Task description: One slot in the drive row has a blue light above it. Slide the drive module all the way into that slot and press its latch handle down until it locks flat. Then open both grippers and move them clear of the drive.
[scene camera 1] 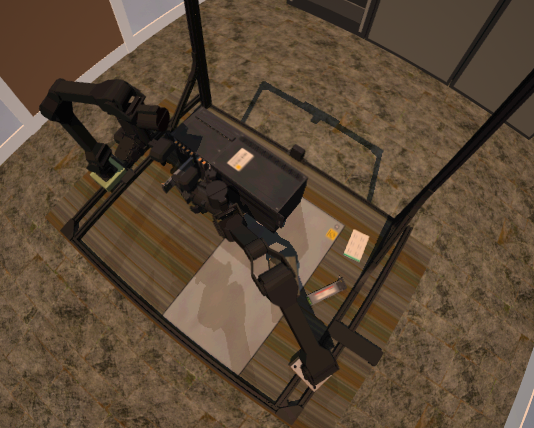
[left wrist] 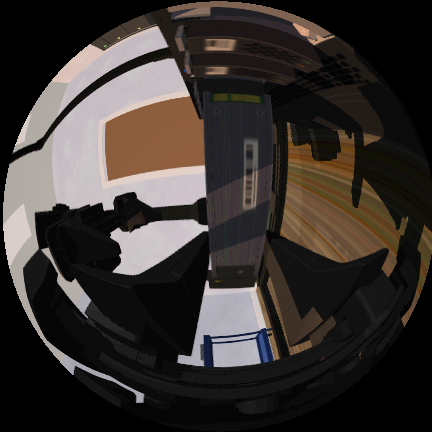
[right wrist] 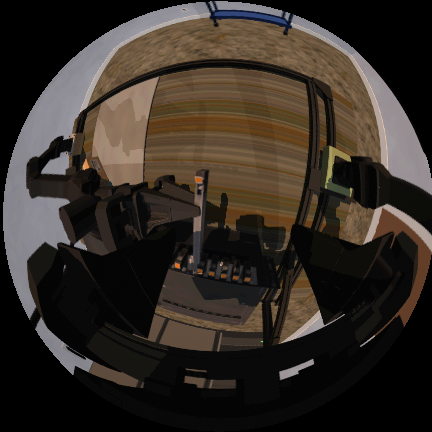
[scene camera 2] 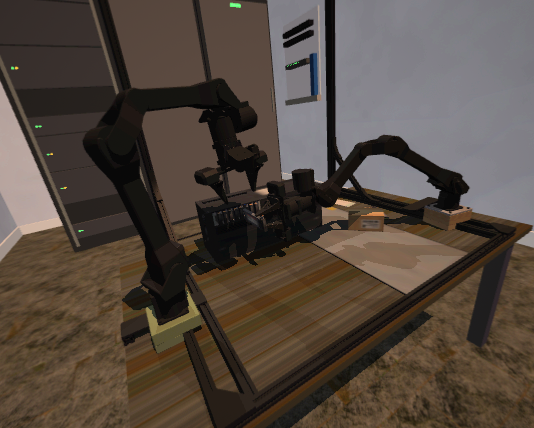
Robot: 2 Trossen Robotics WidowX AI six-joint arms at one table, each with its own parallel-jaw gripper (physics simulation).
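Where they show: left gripper, fingertip midpoint: (scene camera 1: 173,179) (left wrist: 235,236) (right wrist: 202,205) (scene camera 2: 256,221); right gripper, fingertip midpoint: (scene camera 1: 153,159) (left wrist: 143,228) (right wrist: 235,232) (scene camera 2: 240,197); left arm's base, link origin: (scene camera 1: 315,367) (right wrist: 69,144) (scene camera 2: 447,207); right arm's base, link origin: (scene camera 1: 106,171) (right wrist: 342,172) (scene camera 2: 171,310).
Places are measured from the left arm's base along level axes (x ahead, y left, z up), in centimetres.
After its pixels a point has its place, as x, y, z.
Note:
The drive module (left wrist: 227,150) {69.4, -9.7, 9.2} (right wrist: 199,225) {69.6, -6.3, 10.4}, a long grey slab, stands out in front of the drive row (right wrist: 225,272) {75.1, -12.3, 10.6} (scene camera 2: 230,218) {75.3, -12.3, 8.2} of the black chassis (scene camera 1: 260,175) {51.2, -24.2, 11.4} (right wrist: 215,300). Its gold-green connector edge is visible close to the row; entry into a slot cannot be told. An orange mark shows at its outer end; the latch angle is unclear. A tiny blue light (left wrist: 185,71) shows by the row in the left wrist view. My left gripper (left wrist: 235,236) {69.0, -4.3, 8.7} (scene camera 2: 260,215) {69.0, -4.3, 8.7} is shut on the module's sides. My right gripper (right wrist: 235,232) {73.0, -2.0, 17.5} (scene camera 2: 240,195) {73.0, -2.0, 17.5} is open and empty above the row.
A light mat (scene camera 1: 255,325) {20.7, 4.2, -5.9} (scene camera 2: 400,250) {27.9, 8.0, -5.9} lies in front of and beside the chassis. An orange-topped box (scene camera 2: 369,221) {27.0, -7.5, -2.2} stands on it. A white card (scene camera 1: 356,245) {17.7, -38.1, -6.0} and a pink-labelled part (scene camera 1: 326,292) {13.5, -19.0, -5.1} lie at the right. Black frame bars (scene camera 1: 177,368) edge the table.

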